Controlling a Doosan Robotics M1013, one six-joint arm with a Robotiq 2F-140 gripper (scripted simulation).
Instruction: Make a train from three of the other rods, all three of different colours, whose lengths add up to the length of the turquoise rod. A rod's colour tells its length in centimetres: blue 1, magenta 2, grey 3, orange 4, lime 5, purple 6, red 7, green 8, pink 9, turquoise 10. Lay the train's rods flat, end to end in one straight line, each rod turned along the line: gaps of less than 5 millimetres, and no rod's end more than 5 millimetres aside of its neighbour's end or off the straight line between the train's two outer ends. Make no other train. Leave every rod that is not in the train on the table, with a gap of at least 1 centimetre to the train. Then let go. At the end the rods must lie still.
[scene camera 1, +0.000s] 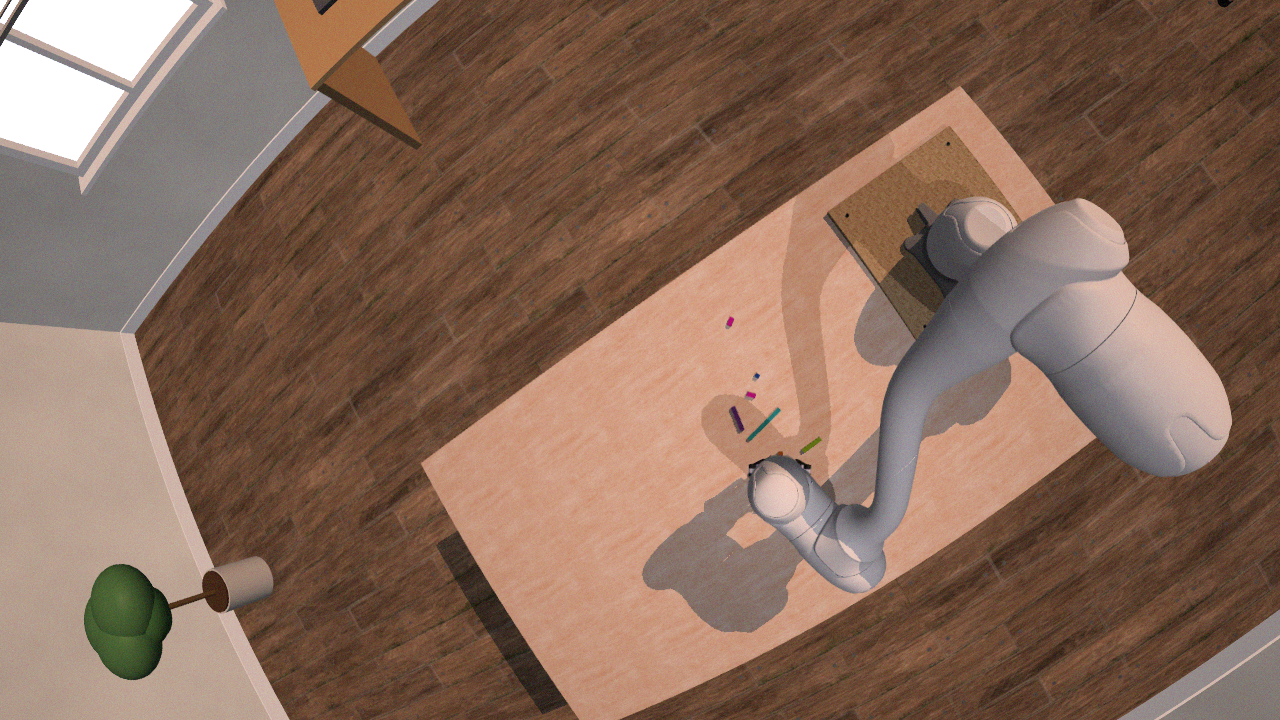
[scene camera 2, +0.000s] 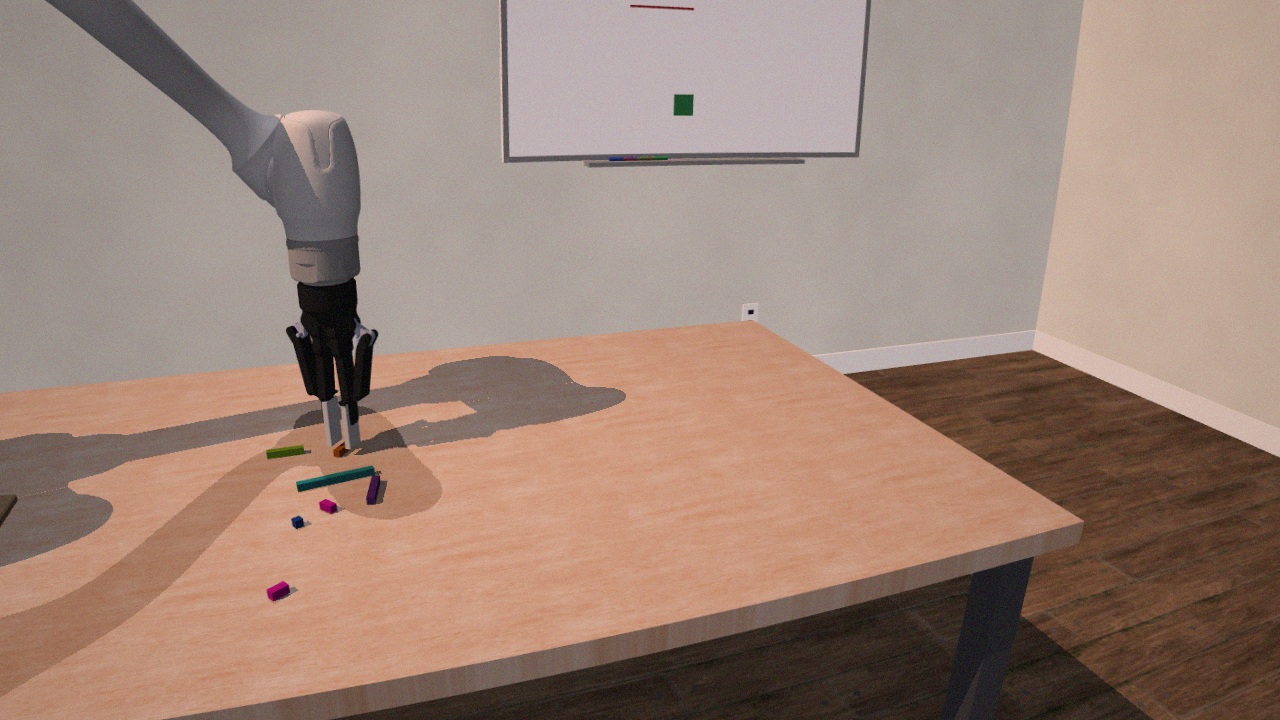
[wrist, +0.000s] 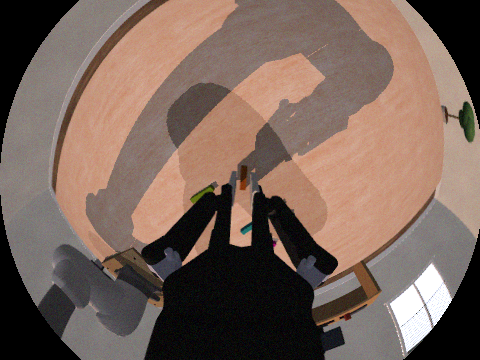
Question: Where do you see a turquoise rod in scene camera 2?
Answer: At 367, 471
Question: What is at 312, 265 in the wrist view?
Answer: The gripper.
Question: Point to the gripper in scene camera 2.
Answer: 343, 443
